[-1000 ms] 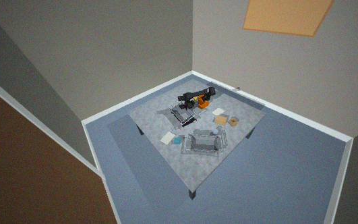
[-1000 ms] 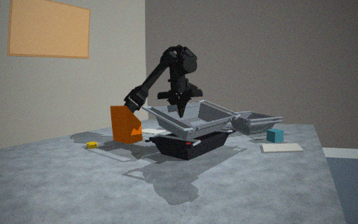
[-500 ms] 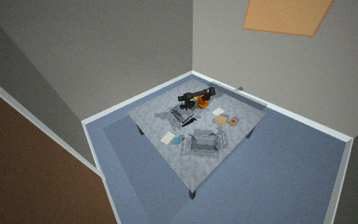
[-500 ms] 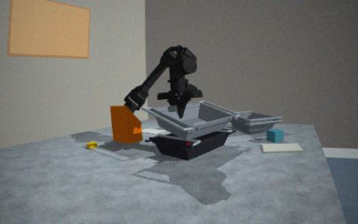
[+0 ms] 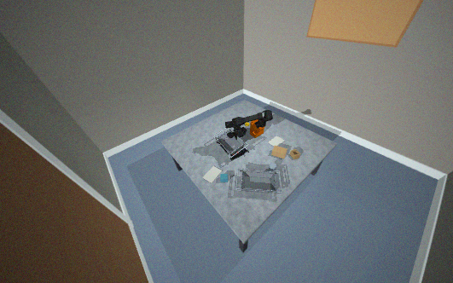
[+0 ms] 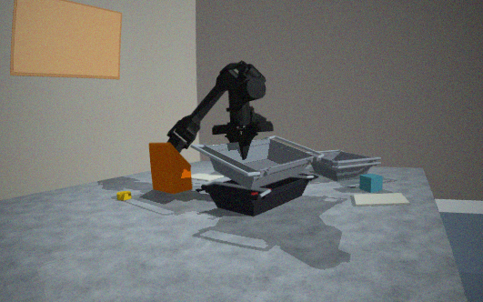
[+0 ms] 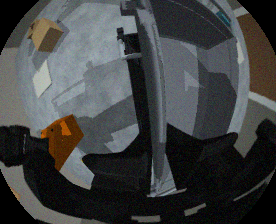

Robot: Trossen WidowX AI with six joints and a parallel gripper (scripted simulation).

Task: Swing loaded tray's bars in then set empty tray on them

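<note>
Now: the grey tray 8 cm ahead of my gripper tip, 1 cm to the right of it and 1 cm above it. Round my gripper tip: box (32 cm behind, 44 cm to the left, 10 cm below); yellow disc (34 cm behind, 21 cm to the right, 11 cm below); teal cube (33 cm ahead, 22 cm to the left, 9 cm below).
</note>
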